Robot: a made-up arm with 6 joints.
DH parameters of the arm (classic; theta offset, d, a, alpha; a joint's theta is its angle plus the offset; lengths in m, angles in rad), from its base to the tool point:
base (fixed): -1.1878 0 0.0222 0
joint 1: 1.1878 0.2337 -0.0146 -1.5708
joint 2: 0.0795 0 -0.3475 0
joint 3: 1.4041 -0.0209 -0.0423 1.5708
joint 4: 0 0.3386 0.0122 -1.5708
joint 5: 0 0.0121 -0.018 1.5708
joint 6: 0 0.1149 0.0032 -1.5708
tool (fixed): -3.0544 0.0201 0 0
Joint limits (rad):
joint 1: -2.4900..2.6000
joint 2: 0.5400..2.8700
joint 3: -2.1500..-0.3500
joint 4: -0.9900..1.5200
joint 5: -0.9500..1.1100
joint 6: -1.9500..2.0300
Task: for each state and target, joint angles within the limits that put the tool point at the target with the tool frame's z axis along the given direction. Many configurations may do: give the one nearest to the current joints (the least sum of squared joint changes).
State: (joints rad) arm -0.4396 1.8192 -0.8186 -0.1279 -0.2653 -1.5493
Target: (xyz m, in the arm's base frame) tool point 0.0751 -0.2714 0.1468 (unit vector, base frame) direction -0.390 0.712 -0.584
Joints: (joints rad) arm -1.2699 1.7994 -0.3614 -0.0946 -0.4087 -1.6462
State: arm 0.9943 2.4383 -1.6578 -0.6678 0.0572 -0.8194
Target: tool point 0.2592 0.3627 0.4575 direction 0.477 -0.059 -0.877
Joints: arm 0.9118 1.6475 -1.1417 -0.9889 -0.6715 -1.2037
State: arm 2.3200 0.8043 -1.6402 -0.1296 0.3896 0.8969
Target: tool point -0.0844 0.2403 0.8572 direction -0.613 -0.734 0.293
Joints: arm 1.8211 1.3565 -1.7299 -0.3063 -0.4749 0.9455
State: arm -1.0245 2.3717 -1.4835 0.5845 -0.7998 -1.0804
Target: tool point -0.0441 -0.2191 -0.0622 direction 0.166 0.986 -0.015
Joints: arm -1.7011 2.6355 -0.5897 0.2894 -0.4140 -1.8002
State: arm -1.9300 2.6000 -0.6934 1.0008 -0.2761 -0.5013
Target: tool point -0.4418 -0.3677 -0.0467 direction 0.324 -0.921 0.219
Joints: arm -2.4900 2.7656 -1.5602 1.4568 0.0740 -1.0822
